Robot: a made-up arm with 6 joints. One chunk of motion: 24 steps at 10 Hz.
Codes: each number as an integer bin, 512 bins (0 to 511) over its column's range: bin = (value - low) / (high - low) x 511, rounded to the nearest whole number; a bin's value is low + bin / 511 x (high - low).
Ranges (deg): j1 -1.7..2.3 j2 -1..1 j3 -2.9..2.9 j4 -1.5..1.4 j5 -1.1..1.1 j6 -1.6..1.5
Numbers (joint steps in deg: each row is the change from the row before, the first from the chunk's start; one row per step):
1: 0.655 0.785 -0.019 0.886 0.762 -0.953
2: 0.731 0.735 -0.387 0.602 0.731 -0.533
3: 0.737 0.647 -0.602 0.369 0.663 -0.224
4: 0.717 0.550 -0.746 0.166 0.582 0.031
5: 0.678 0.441 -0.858 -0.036 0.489 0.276
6: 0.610 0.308 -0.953 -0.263 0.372 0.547
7: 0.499 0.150 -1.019 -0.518 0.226 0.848
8: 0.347 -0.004 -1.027 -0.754 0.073 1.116
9: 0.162 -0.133 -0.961 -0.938 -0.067 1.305
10: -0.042 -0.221 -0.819 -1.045 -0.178 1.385
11: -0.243 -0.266 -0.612 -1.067 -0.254 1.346
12: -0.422 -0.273 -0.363 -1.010 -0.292 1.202
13: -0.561 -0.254 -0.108 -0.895 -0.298 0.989
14: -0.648 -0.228 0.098 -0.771 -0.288 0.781
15: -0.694 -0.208 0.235 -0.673 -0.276 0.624
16: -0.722 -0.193 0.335 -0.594 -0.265 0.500
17: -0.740 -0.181 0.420 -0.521 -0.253 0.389
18: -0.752 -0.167 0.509 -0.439 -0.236 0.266
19: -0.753 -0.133 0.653 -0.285 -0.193 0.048
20: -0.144 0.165 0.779 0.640 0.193 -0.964
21: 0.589 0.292 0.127 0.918 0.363 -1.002
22: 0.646 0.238 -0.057 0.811 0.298 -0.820
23: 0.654 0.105 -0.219 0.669 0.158 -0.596
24: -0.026 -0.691 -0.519 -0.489 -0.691 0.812
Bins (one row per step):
1: 301 456 254 420 432 107
2: 311 443 221 370 425 176
3: 311 421 202 329 409 227
4: 309 396 190 294 391 269
5: 304 368 180 258 369 309
6: 295 334 172 218 342 354
7: 281 294 166 173 308 404
8: 262 254 165 131 272 448
9: 238 222 171 99 240 479
10: 212 199 183 80 214 492
11: 186 188 202 76 197 486
12: 163 186 224 86 188 462
13: 146 191 246 107 186 427
14: 134 197 264 128 189 392
15: 129 202 276 146 191 367
16: 125 206 285 160 194 346
17: 123 209 293 173 197 328
18: 121 213 300 187 201 308
19: 121 222 313 214 211 272
20: 199 298 324 377 300 105
21: 292 330 267 426 340 99
22: 300 316 250 407 325 129
23: 301 282 236 382 292 165
24: 214 79 210 178 95 398

